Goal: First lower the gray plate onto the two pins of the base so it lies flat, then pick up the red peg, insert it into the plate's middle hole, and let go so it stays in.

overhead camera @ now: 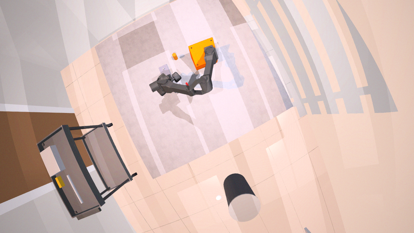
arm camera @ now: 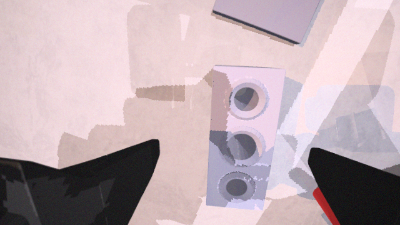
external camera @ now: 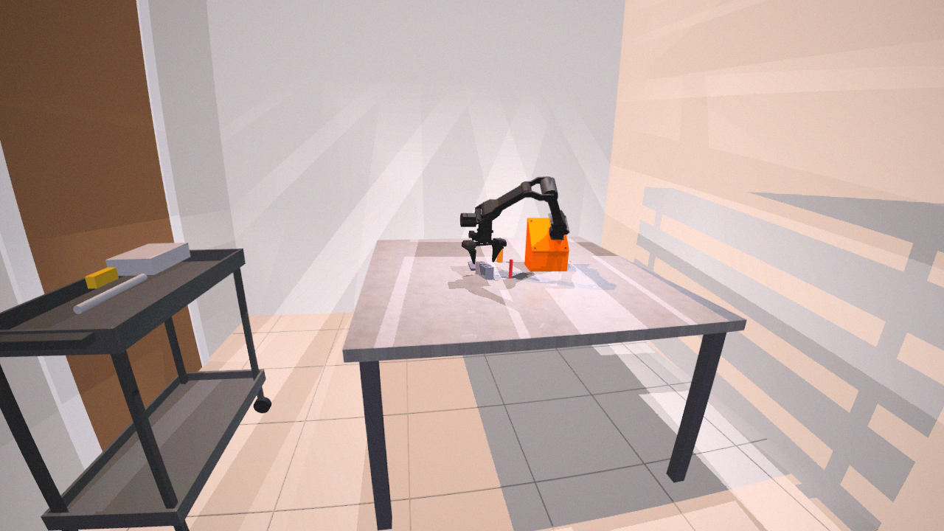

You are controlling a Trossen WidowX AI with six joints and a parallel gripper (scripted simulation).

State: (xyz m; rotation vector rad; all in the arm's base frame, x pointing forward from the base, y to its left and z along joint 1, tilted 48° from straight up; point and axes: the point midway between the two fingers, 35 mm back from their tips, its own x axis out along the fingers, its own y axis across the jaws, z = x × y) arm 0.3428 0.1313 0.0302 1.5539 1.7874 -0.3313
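Right now the gray plate is 1 cm behind my gripper tip and 2 cm below it. Round my gripper tip: orange cylinder: 11 cm behind, 21 cm to the right, 2 cm below; then red peg: 11 cm behind, 3 cm to the left, 2 cm below; then gray base: 1 cm ahead, 14 cm to the right, 5 cm below.
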